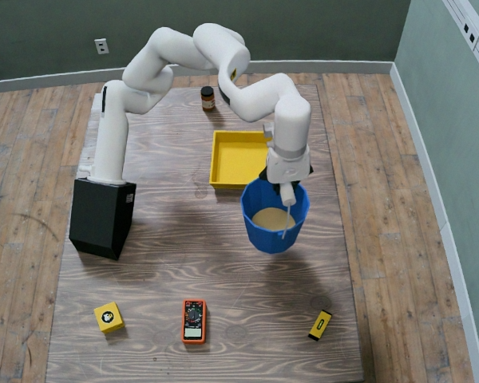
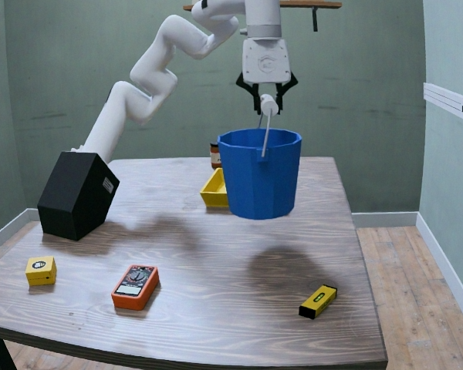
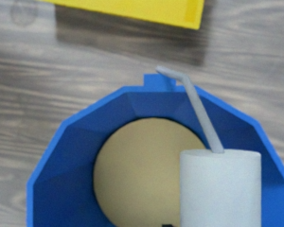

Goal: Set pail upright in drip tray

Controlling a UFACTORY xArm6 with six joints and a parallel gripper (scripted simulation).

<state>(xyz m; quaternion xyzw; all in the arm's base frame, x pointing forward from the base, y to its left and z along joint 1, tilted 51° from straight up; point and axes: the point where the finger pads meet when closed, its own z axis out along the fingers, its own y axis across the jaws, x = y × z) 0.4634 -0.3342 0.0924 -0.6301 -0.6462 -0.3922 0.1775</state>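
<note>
The blue pail is 1 cm behind my hand and 9 cm below it. From my hand the other things lie so: yellow drip tray 10 cm behind, 31 cm to the left, 31 cm below; pail wire handle 1 cm behind, 3 cm below; yellow level 11 cm ahead, 27 cm to the right, 31 cm below.
</note>
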